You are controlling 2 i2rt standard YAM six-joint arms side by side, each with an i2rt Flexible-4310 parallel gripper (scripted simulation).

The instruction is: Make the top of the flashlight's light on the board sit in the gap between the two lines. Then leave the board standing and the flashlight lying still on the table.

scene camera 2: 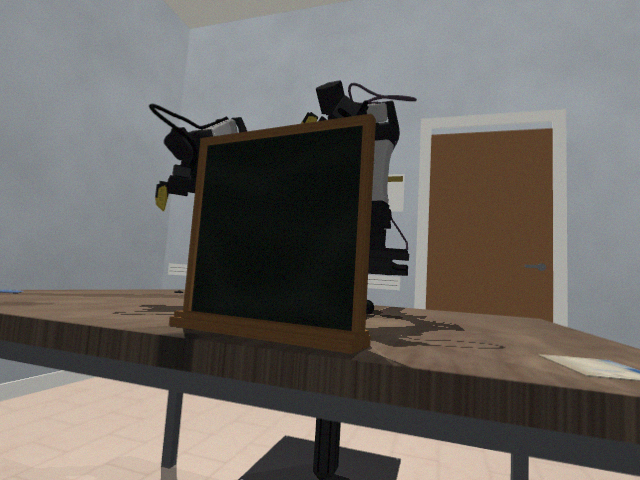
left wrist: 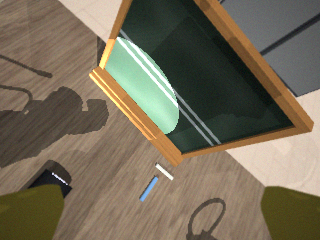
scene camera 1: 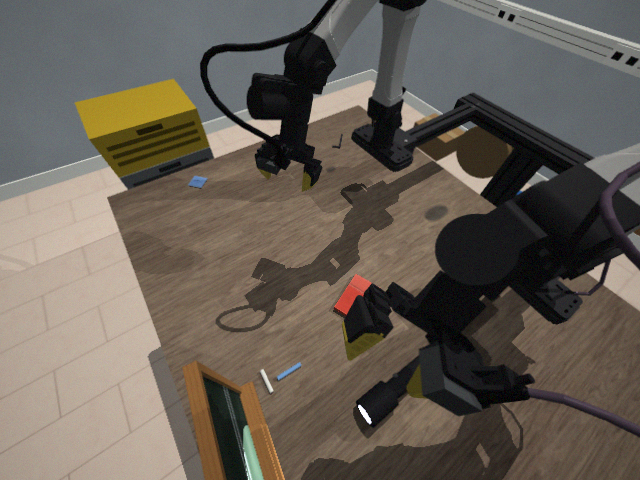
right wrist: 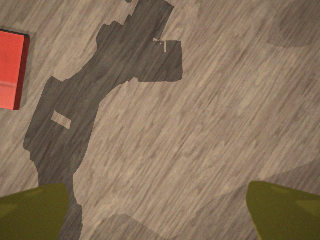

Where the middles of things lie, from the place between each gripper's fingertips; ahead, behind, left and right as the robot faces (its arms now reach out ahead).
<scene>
My right gripper (scene camera 1: 285,184) is now 5 cm past the flashlight (scene camera 1: 378,402), 48 cm to the right of it and 22 cm above it. The rest, counted from my right hand: board (scene camera 2: 279,249) (30 cm ahead, 45 cm to the left, 9 cm below).
Now: the board 22 cm ahead of my left hand (scene camera 1: 379,375), 1 cm to the left of it and 20 cm below it. Also, from my left hand: flashlight: 13 cm behind, 4 cm to the left, 33 cm below.
</scene>
